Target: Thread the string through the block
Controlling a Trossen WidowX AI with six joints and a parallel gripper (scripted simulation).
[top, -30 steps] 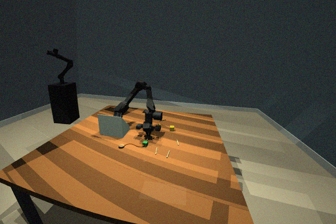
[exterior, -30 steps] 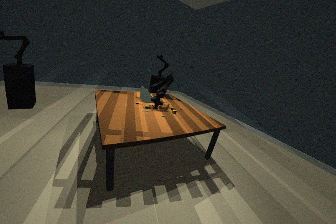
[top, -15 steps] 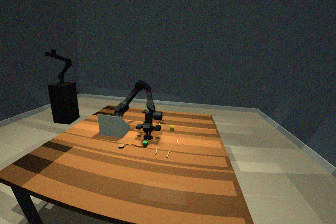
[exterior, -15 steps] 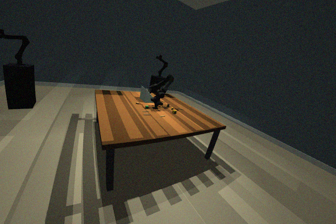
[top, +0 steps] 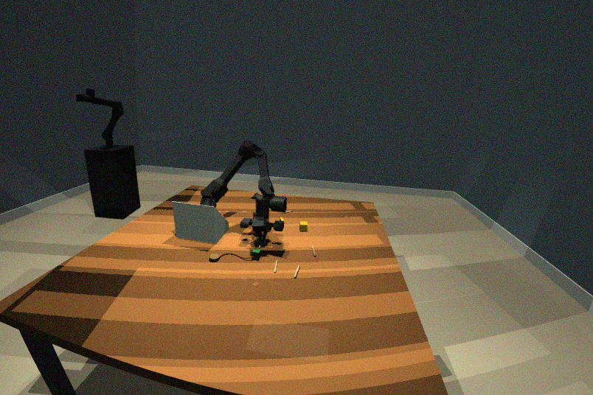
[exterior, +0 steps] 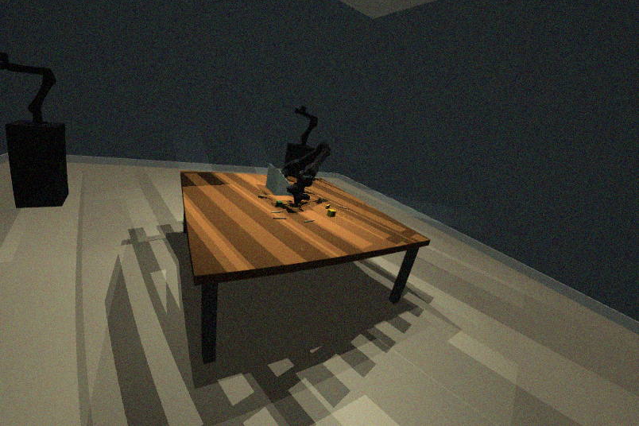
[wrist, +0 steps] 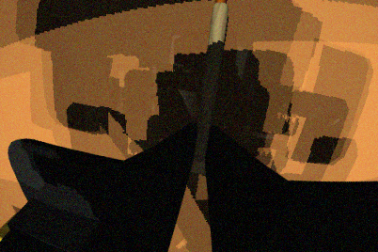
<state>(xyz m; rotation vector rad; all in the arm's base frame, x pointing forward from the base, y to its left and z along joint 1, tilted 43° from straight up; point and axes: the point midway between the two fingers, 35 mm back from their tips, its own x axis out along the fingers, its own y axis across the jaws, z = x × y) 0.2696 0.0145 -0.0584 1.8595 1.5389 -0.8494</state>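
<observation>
The thin pale stick is 40 mm to the right of my gripper tip and 10 mm above it. The rest, counted from my gripper tip: yellow cube: 190 mm ahead, 140 mm to the left, 20 mm above; then round wooden button: 170 mm behind, 150 mm to the right, 10 mm above; then green block: 120 mm to the right, 20 mm above, 10 mm behind.
</observation>
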